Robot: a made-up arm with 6 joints.
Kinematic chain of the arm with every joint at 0, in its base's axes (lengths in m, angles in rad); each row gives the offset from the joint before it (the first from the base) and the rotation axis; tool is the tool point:
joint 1: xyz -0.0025 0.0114 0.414 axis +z
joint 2: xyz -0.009 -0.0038 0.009 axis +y
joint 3: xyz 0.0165 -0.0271 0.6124 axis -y
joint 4: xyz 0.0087 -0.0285 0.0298 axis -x
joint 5: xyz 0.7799 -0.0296 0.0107 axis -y
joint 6: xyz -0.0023 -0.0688 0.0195 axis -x
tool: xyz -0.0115 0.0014 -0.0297
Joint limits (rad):
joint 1: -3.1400..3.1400
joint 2: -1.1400..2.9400
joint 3: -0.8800..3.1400
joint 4: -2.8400..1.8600
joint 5: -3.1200..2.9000
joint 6: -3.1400..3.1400
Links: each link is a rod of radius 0.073 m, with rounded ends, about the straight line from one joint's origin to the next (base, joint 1, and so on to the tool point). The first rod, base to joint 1, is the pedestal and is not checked.
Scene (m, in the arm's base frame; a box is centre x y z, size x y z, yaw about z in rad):
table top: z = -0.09
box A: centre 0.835 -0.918 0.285 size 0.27 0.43 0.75 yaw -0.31
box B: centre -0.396 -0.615 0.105 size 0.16 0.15 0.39 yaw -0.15
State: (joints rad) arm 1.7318 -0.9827 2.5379 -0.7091 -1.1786 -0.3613
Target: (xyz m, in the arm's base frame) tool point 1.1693 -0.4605 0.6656
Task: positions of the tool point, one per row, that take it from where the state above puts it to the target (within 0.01 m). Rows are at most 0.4 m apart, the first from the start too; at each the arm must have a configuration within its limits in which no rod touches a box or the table.
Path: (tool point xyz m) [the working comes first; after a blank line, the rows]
Joints at the target: 2.6482 -0.9333 2.3963 -0.6933 -1.1866 -0.3470
Straight joint move there: touches box A.

1: 0.4406 -1.1072 0.8451
2: 0.5011 -0.9273 1.1728
3: 0.4882 -0.6664 1.4535
4: 0.7453 -0.7135 1.2247
5: 0.9892 -0.6392 0.9569
6: 1.1693 -0.4605 0.6655

